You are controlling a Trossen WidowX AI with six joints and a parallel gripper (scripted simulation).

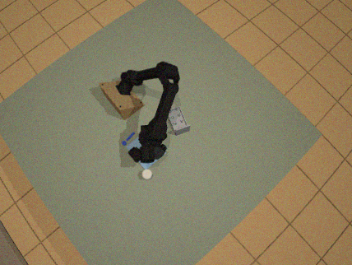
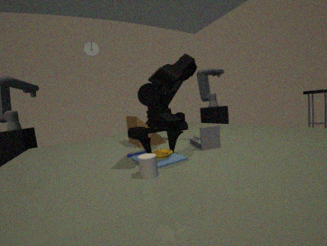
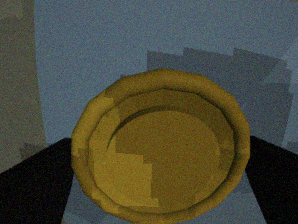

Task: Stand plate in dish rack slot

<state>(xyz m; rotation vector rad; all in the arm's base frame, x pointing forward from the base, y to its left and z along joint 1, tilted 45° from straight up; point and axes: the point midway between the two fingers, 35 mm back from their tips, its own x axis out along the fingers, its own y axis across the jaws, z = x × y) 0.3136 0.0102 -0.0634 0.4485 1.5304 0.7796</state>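
The grey dish rack lies 50 mm behind my gripper tip, 190 mm to the left of it and 10 mm above it. Round my gripper tip: white cup (110 mm ahead, 70 mm to the right, 20 mm above); yellow plate (10 mm above); blue spoon (100 mm behind, 70 mm to the right, 10 mm below).
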